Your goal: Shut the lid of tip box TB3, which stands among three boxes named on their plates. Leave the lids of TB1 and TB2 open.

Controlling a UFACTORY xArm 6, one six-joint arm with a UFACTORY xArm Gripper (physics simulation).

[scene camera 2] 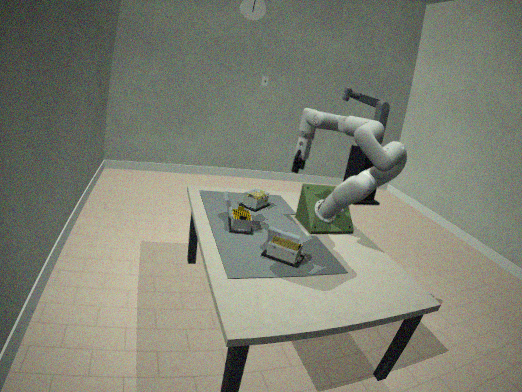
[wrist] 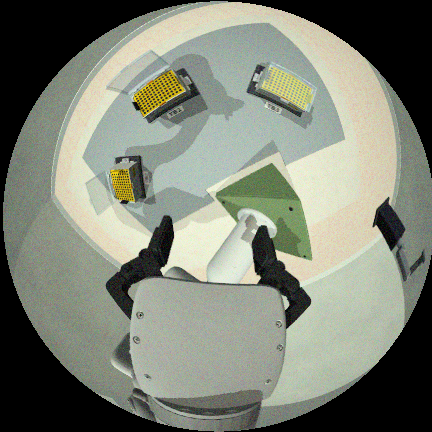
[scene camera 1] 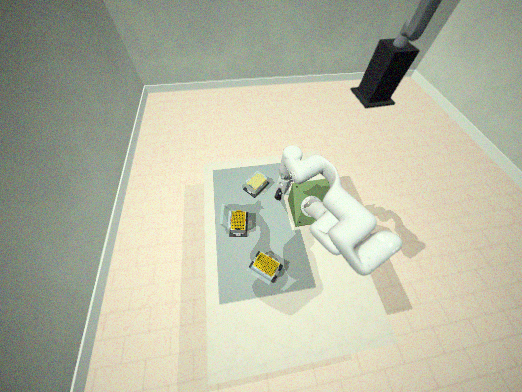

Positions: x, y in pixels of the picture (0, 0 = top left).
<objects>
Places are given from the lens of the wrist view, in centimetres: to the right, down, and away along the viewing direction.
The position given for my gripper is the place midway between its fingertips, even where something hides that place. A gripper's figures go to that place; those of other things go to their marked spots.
my gripper [wrist: 213, 229]: 0, 1, 14
grey-blue mat [wrist: 223, 129]: 1, -22, 32
</objects>
